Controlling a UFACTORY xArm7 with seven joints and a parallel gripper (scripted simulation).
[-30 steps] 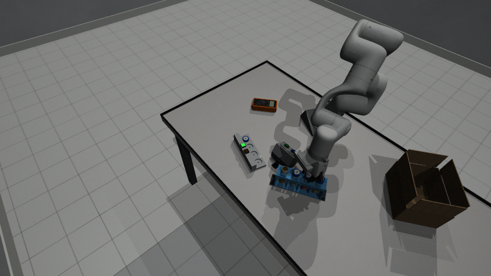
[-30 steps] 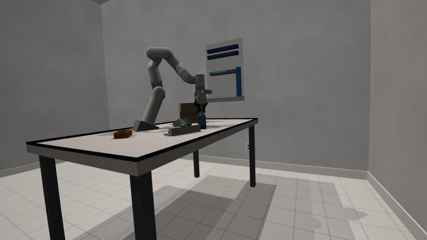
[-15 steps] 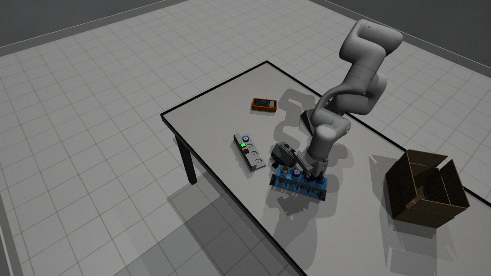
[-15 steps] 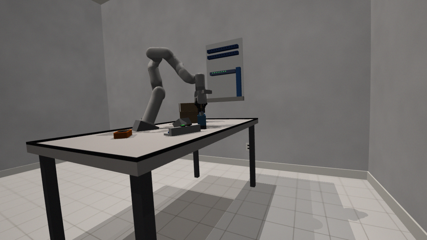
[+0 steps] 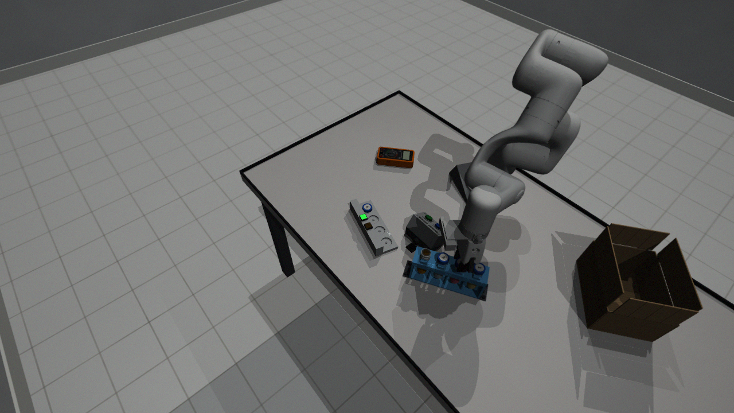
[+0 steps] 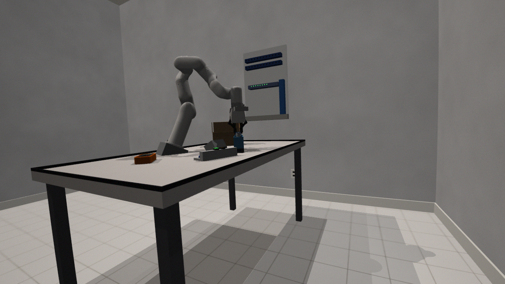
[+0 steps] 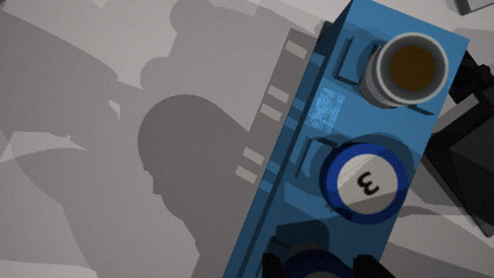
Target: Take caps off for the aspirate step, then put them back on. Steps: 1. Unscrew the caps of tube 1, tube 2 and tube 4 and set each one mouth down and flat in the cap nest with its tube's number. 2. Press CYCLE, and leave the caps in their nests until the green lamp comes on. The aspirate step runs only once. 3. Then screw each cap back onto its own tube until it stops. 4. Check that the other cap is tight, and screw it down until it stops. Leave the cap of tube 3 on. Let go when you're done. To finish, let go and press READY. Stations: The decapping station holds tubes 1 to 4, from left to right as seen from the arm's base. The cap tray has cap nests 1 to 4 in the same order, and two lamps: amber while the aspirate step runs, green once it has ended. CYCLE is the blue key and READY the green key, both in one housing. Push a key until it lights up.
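The cap 2 lies 1 cm below my hand. The rest, counted from my hand: cap 3: 4 cm to the right, 3 cm ahead, 2 cm below; then blue key: 17 cm to the right, 6 cm below, 5 cm behind; then cap 1: 4 cm to the left, 4 cm behind, 2 cm below.
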